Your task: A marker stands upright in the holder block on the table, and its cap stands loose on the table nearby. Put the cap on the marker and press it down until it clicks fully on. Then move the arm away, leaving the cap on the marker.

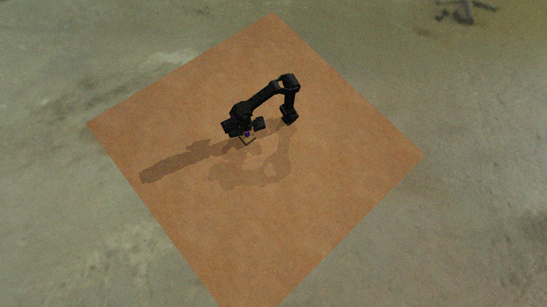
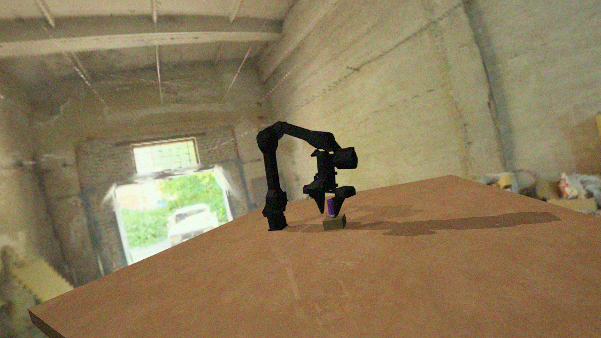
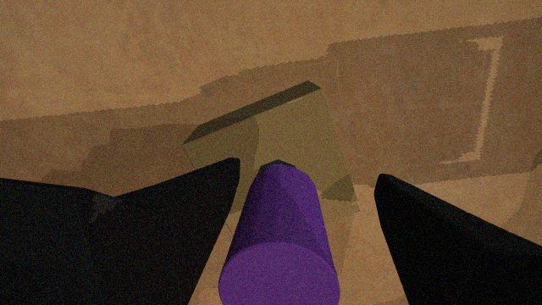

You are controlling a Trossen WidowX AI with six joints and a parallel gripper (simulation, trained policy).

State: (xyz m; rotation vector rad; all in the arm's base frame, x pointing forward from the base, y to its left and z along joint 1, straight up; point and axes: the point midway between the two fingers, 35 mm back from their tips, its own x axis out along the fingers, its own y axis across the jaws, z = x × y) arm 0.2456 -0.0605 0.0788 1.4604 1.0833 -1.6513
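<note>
Now: the purple cap 30 mm above my gripper tip and 10 mm ahead of it. Also, from my gripper tip: holder block (30 mm below, 10 mm ahead).
</note>
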